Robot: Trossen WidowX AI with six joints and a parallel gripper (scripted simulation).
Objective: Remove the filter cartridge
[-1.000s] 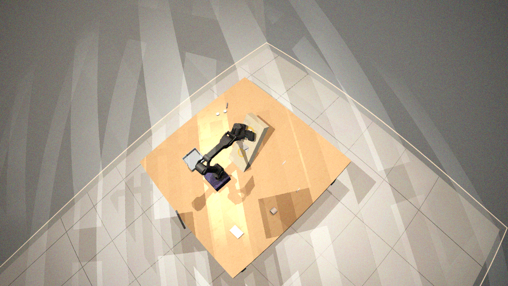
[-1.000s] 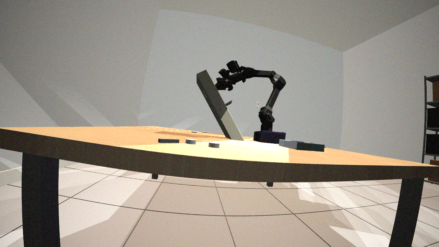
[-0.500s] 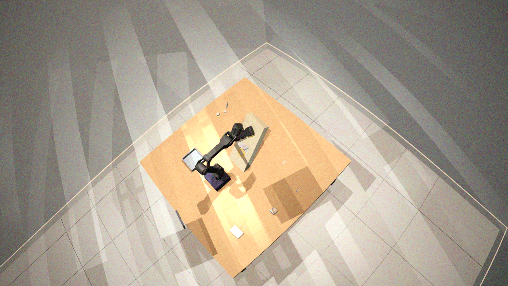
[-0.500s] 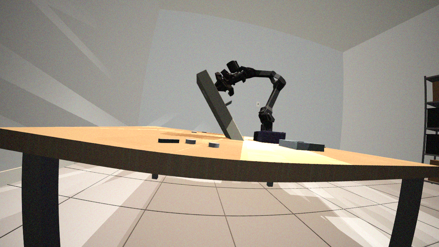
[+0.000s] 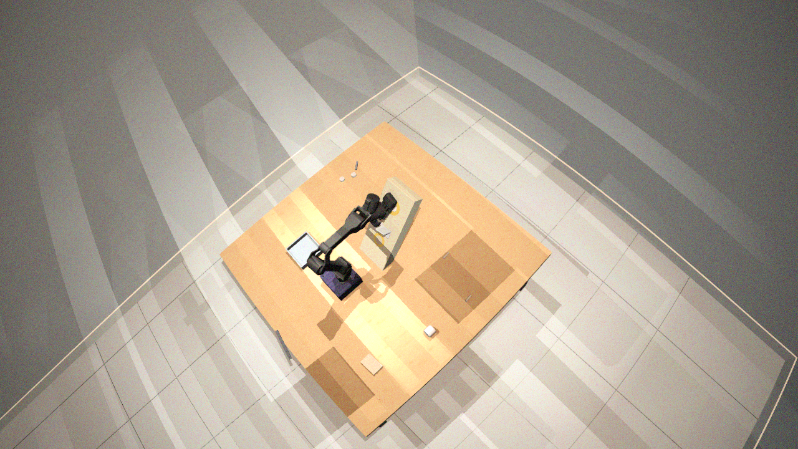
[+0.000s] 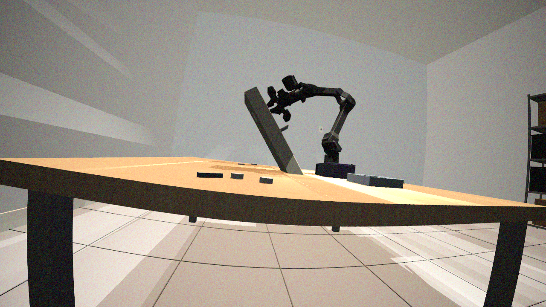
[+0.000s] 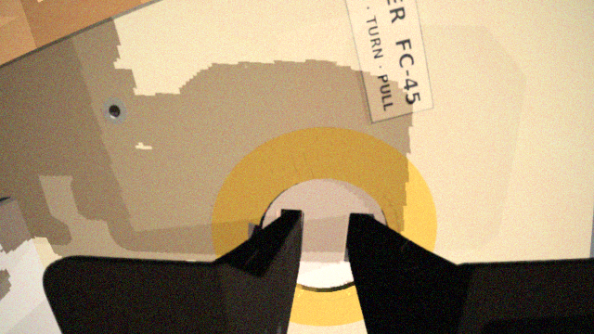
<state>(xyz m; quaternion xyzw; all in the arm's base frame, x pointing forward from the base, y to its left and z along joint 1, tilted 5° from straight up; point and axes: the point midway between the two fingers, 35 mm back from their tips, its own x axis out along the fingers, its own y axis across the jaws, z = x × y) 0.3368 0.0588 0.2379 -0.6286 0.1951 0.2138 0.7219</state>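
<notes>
My gripper tip is 10 mm short of the white round cartridge and 10 mm above it. Round my gripper tip: grey tray (460 mm behind, 270 mm below, 230 mm to the left); white card (510 mm behind, 470 mm to the right, 270 mm below); short bar (510 mm to the left, 270 mm below, 70 mm ahead).
</notes>
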